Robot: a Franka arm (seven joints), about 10 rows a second.
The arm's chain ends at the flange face. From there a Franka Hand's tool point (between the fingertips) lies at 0.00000 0.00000 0.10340 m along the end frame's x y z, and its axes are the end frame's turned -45 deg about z.
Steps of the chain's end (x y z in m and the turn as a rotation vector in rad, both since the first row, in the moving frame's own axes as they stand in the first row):
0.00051 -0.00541 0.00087 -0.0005 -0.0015 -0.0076
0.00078 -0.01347 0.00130 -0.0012 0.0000 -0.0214
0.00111 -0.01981 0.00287 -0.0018 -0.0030 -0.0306
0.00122 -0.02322 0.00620 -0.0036 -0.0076 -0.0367
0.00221 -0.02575 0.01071 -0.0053 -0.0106 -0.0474
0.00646 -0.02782 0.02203 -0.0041 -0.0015 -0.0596
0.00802 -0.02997 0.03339 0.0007 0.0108 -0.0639
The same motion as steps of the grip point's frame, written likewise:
0.00404 -0.00354 0.00087 0.0007 -0.0014 -0.0076
0.00999 -0.00888 0.00130 -0.0008 -0.0008 -0.0214
0.01444 -0.01331 0.00287 0.0008 -0.0034 -0.0306
0.01646 -0.01583 0.00620 0.0028 -0.0079 -0.0367
0.01860 -0.01701 0.01070 0.0037 -0.0112 -0.0474
0.02384 -0.01490 0.02203 -0.0018 -0.0040 -0.0596
0.02773 -0.01481 0.03338 -0.0071 0.0081 -0.0639

